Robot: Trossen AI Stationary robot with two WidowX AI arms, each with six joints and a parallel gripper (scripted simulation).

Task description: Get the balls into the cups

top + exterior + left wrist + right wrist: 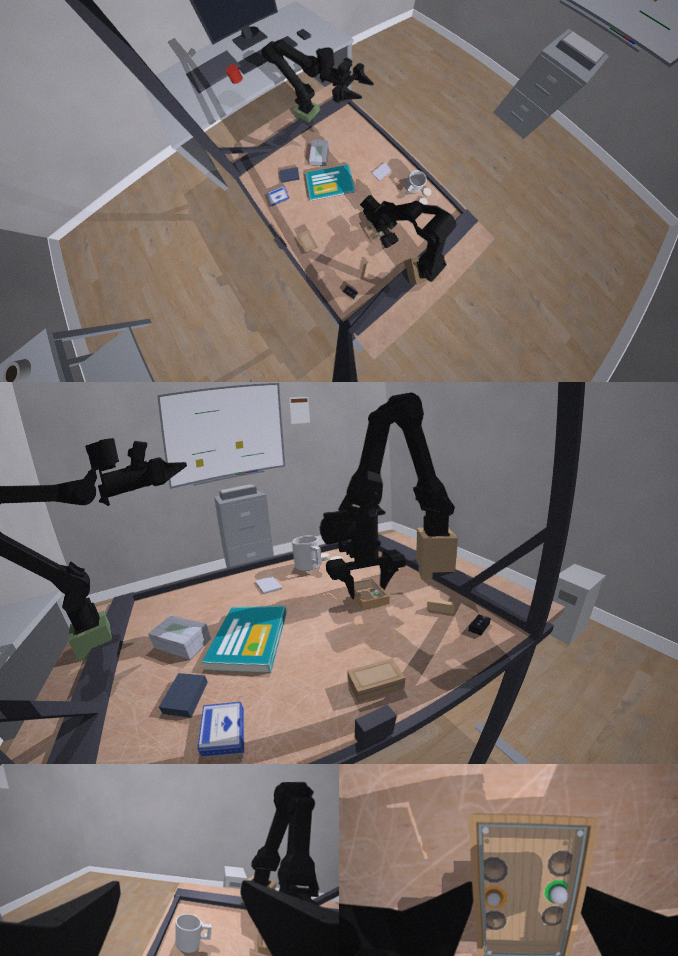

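Now: right hand 30 mm above the covered wooden puzzle. Also, from my right hand: dark blue box 210 mm behind, 450 mm to the left, 30 mm below.
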